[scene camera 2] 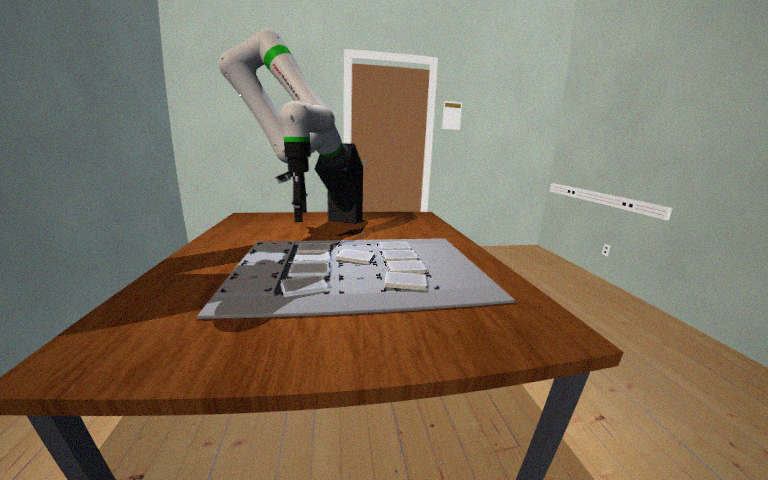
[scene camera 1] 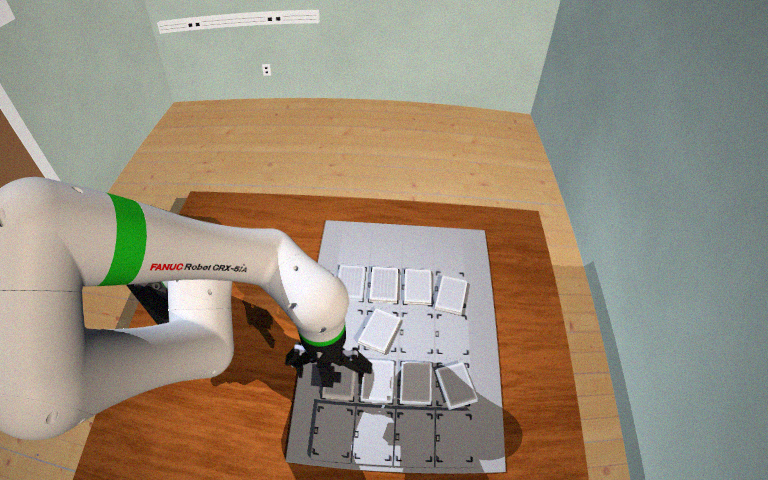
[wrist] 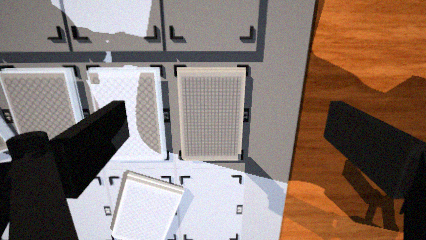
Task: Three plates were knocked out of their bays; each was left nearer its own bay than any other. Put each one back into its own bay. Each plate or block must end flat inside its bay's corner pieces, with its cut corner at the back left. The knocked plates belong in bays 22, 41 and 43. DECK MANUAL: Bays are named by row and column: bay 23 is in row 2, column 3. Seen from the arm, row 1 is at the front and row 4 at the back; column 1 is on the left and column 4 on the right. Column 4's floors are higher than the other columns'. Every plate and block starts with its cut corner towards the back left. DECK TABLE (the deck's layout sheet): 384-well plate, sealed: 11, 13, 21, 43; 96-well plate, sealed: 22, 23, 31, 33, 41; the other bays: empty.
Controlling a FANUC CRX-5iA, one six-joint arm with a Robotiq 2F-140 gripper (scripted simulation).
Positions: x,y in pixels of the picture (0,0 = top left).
Scene:
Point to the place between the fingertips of the gripper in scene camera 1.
330,376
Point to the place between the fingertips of the gripper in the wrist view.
227,119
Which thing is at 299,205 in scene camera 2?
The gripper.

